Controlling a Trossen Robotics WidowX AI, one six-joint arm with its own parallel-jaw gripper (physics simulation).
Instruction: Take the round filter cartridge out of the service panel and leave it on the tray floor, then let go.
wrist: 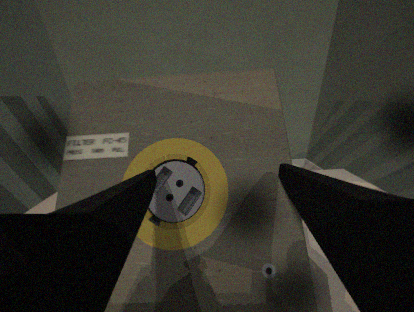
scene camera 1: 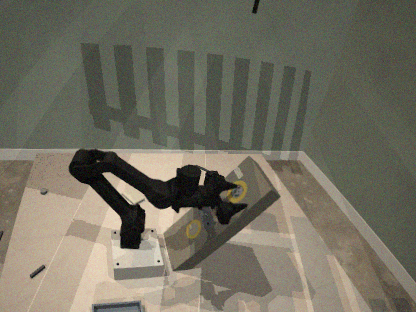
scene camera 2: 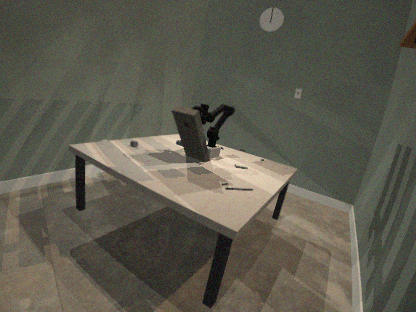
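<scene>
The round grey filter cartridge (wrist: 176,192) sits in the service panel (scene camera 1: 226,250) (scene camera 2: 191,135) (wrist: 200,120), inside a yellow ring (wrist: 216,190) (scene camera 1: 243,196). Its face has two dark holes and two raised blocks. The panel stands tilted on the table. My gripper (scene camera 1: 242,196) (wrist: 216,172) is open and empty in front of the panel. In the wrist view the left fingertip overlaps the cartridge's left edge, and the right fingertip is well to the right of the yellow ring. The tray (scene camera 1: 117,303) shows partly at the bottom edge of scene camera 1.
A second yellow ring (scene camera 1: 193,229) is lower on the panel. A label (wrist: 96,146) is left of the cartridge, and a screw (wrist: 269,270) is at its lower right. A dark rod (scene camera 1: 37,271) and a small round piece (scene camera 1: 44,191) lie on the table (scene camera 2: 145,172).
</scene>
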